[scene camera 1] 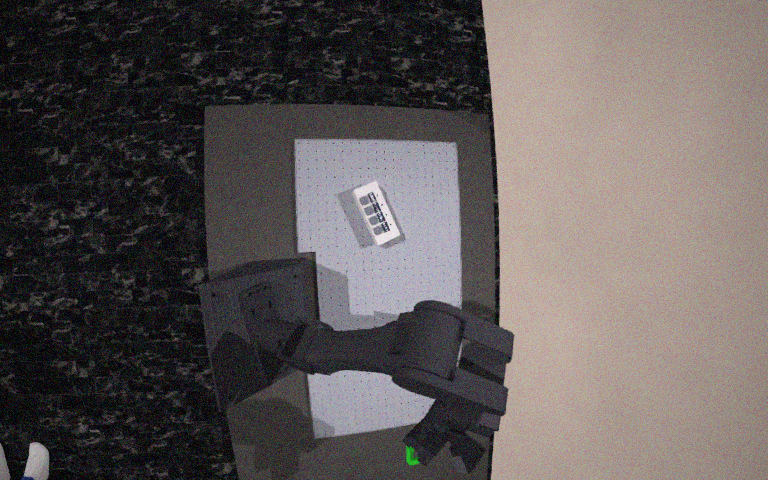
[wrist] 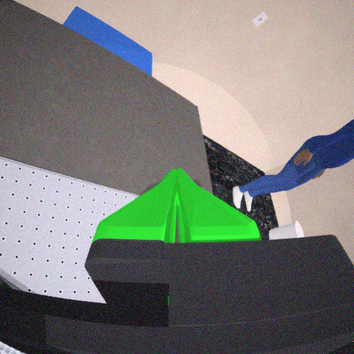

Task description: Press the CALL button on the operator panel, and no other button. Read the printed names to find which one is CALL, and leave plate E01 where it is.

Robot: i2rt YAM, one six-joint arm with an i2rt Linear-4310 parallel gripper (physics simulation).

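The operator panel is a small white box, set at an angle on the upper part of the white perforated board. It has several grey round buttons in a row with dark printed names beside them, too small to read here. My gripper is shut with its green fingertips together and nothing between them. It is at the lower edge of scene camera 1, beyond the board's lower end and far from the panel. Plate E01 does not show in either view; the arm covers part of the board.
The arm reaches across the lower part of the board from its base. The board lies on a grey-brown table. In the wrist view, a blue block and a person in blue are beyond the table's edges.
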